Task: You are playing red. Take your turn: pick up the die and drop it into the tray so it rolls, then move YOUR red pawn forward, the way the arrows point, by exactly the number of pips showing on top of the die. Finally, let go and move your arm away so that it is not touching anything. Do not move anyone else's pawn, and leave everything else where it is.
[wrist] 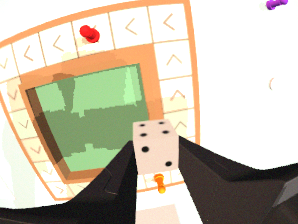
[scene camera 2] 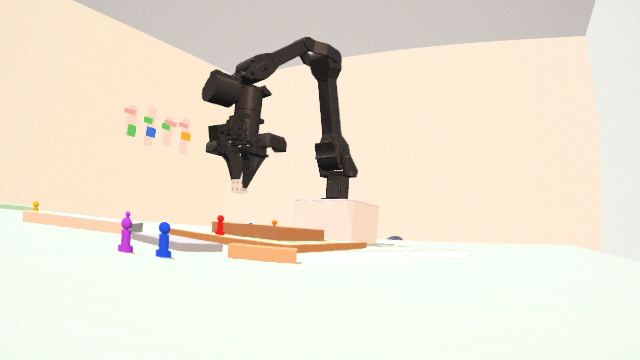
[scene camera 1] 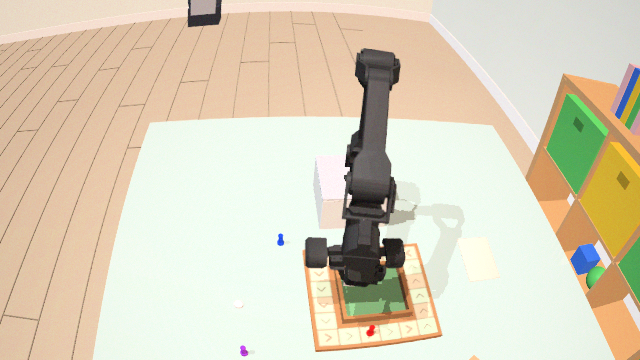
My gripper shows in the wrist view, in scene camera 2 (239,188) and in scene camera 1. The same spot on my gripper: (wrist: 214,182) is (scene camera 1: 344,270).
